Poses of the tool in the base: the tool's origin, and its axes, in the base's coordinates. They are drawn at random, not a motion.
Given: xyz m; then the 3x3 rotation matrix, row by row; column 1 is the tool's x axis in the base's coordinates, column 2 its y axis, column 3 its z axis. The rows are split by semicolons.
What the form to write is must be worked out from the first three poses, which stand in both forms.
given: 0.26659 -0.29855 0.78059; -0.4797 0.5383 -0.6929; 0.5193 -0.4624 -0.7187; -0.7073 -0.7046 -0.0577
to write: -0.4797 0.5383 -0.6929 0.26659; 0.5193 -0.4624 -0.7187 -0.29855; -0.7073 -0.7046 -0.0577 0.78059; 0 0 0 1
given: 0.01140 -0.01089 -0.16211; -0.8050 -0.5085 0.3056; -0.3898 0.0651 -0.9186; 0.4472 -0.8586 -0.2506
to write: -0.8050 -0.5085 0.3056 0.01140; -0.3898 0.0651 -0.9186 -0.01089; 0.4472 -0.8586 -0.2506 -0.16211; 0 0 0 1
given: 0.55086 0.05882 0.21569; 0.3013 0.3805 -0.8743; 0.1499 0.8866 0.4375; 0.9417 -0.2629 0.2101
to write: 0.3013 0.3805 -0.8743 0.55086; 0.1499 0.8866 0.4375 0.05882; 0.9417 -0.2629 0.2101 0.21569; 0 0 0 1
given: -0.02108 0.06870 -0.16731; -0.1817 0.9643 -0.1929; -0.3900 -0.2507 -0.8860; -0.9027 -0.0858 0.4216
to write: -0.1817 0.9643 -0.1929 -0.02108; -0.3900 -0.2507 -0.8860 0.06870; -0.9027 -0.0858 0.4216 -0.16731; 0 0 0 1
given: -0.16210 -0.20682 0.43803; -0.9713 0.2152 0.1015; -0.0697 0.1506 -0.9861; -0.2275 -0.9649 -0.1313
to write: -0.9713 0.2152 0.1015 -0.16210; -0.0697 0.1506 -0.9861 -0.20682; -0.2275 -0.9649 -0.1313 0.43803; 0 0 0 1
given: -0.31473 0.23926 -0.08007; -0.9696 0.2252 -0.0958; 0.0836 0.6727 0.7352; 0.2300 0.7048 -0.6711
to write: -0.9696 0.2252 -0.0958 -0.31473; 0.0836 0.6727 0.7352 0.23926; 0.2300 0.7048 -0.6711 -0.08007; 0 0 0 1
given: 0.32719 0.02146 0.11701; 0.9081 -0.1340 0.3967; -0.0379 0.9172 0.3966; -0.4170 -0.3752 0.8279
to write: 0.9081 -0.1340 0.3967 0.32719; -0.0379 0.9172 0.3966 0.02146; -0.4170 -0.3752 0.8279 0.11701; 0 0 0 1
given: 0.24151 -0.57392 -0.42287; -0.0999 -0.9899 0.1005; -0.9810 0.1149 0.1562; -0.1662 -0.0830 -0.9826
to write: -0.0999 -0.9899 0.1005 0.24151; -0.9810 0.1149 0.1562 -0.57392; -0.1662 -0.0830 -0.9826 -0.42287; 0 0 0 1
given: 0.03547 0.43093 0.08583; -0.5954 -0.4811 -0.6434; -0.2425 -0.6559 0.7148; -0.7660 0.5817 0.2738
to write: -0.5954 -0.4811 -0.6434 0.03547; -0.2425 -0.6559 0.7148 0.43093; -0.7660 0.5817 0.2738 0.08583; 0 0 0 1
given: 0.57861 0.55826 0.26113; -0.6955 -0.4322 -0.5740; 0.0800 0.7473 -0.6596; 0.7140 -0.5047 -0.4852
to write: -0.6955 -0.4322 -0.5740 0.57861; 0.0800 0.7473 -0.6596 0.55826; 0.7140 -0.5047 -0.4852 0.26113; 0 0 0 1
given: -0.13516 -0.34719 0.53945; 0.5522 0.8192 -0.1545; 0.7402 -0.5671 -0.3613; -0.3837 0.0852 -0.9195
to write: 0.5522 0.8192 -0.1545 -0.13516; 0.7402 -0.5671 -0.3613 -0.34719; -0.3837 0.0852 -0.9195 0.53945; 0 0 0 1
